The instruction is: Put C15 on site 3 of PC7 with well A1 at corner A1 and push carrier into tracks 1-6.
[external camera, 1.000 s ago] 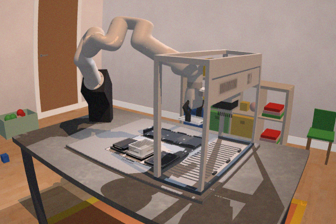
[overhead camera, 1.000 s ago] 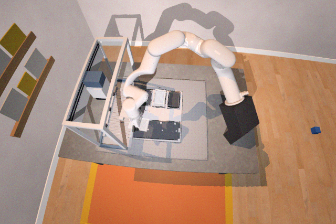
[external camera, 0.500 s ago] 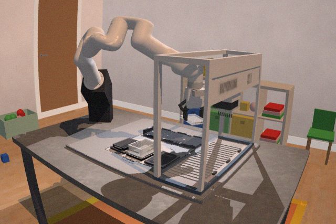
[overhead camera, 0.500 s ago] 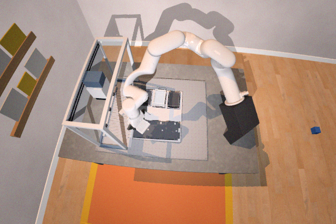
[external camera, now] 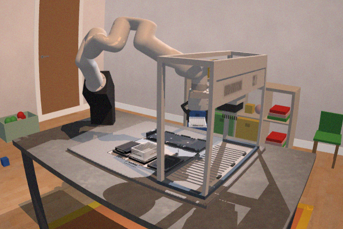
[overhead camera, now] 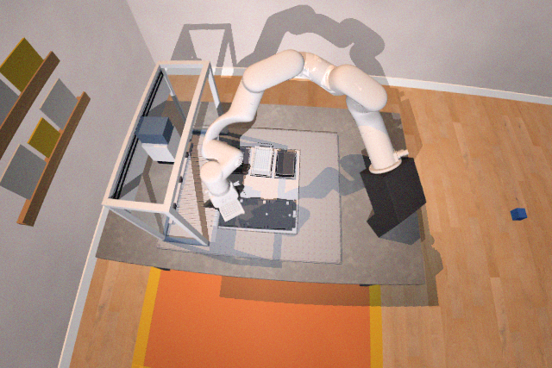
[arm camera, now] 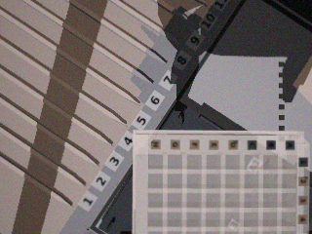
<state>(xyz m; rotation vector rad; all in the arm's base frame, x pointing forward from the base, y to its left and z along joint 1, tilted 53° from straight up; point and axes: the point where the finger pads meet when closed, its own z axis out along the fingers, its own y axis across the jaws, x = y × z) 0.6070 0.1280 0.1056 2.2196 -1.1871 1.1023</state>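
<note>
Now: hand 1 cm above the pale 96-well plate. The rest, counted from my hand: dark plate C16: 27 cm behind, 20 cm to the right, 12 cm below; then dark plate carrier PC7: 11 cm behind, 2 cm to the left, 12 cm below; then white deep-well block: 16 cm behind, 23 cm to the right, 11 cm below.
</note>
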